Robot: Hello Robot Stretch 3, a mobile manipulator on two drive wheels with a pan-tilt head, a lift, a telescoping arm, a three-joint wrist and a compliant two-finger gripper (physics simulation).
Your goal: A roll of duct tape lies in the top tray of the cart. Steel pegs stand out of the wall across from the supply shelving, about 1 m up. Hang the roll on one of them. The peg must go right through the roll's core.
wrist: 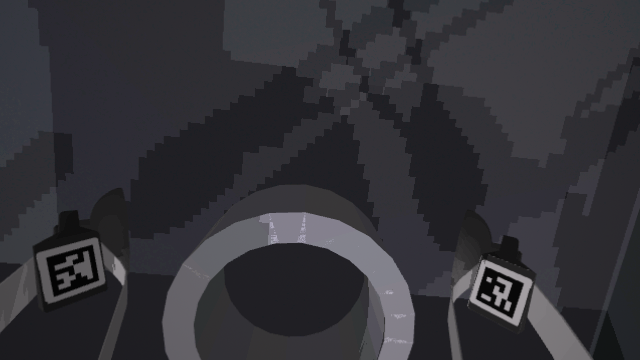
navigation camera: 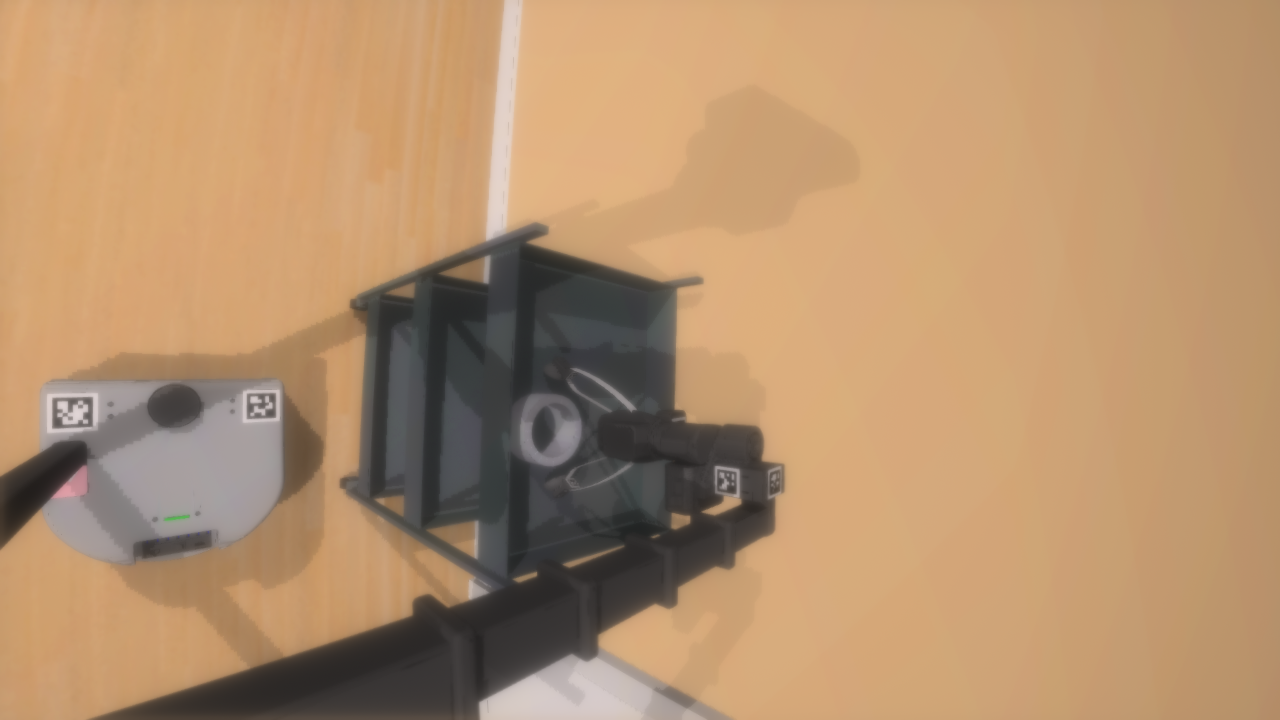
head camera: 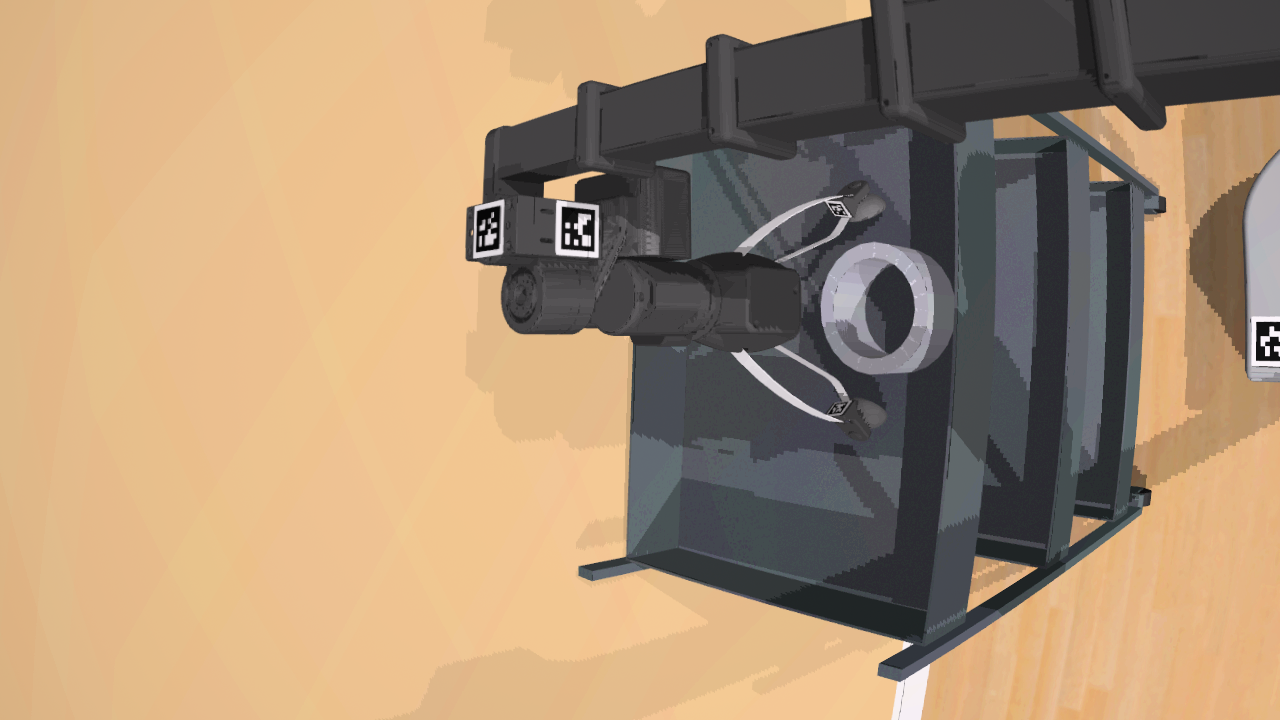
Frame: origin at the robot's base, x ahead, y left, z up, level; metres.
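Seen in the pictures: gripper, fingertip midpoint: (navigation camera: pixel 549 426) (head camera: pixel 876 310); robot's base, origin of the base link: (navigation camera: pixel 175 403).
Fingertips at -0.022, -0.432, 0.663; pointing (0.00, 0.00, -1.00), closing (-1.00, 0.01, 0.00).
Offsets run from my fingertips to a thing's top centre, as dx, dy, dz. "spot": to the spot under its first point.
The grey roll of duct tape @(+0.000, +0.027, +0.048) (head camera: pixel 839 308) (navigation camera: pixel 522 429) (wrist: pixel 180 310) lies flat, its core facing up, in the top tray @(spot: +0.169, +0.103, +0.044) (head camera: pixel 953 537) (navigation camera: pixel 505 340) (wrist: pixel 100 75) of the dark cart, near the tray wall on the robot base's side. My gripper (head camera: pixel 864 308) (navigation camera: pixel 556 428) (wrist: pixel 298 227) is open and holds nothing. Its fingers stand wide, one on each side of the roll, with a visible gap on both sides in the wrist view. How high the fingertips are above the tray floor is hard to tell. The wall pegs do not show.
My telescoping arm (head camera: pixel 805 98) (navigation camera: pixel 528 640) reaches across one end of the cart. My base (head camera: pixel 1260 223) (navigation camera: pixel 170 474) stands on the floor beside the cart's lower trays @(spot: +0.042, +0.028, -0.265) (head camera: pixel 1020 358) (navigation camera: pixel 447 402). The cart's legs stick out at its corners. A white strip (navigation camera: pixel 505 116) runs along the floor.
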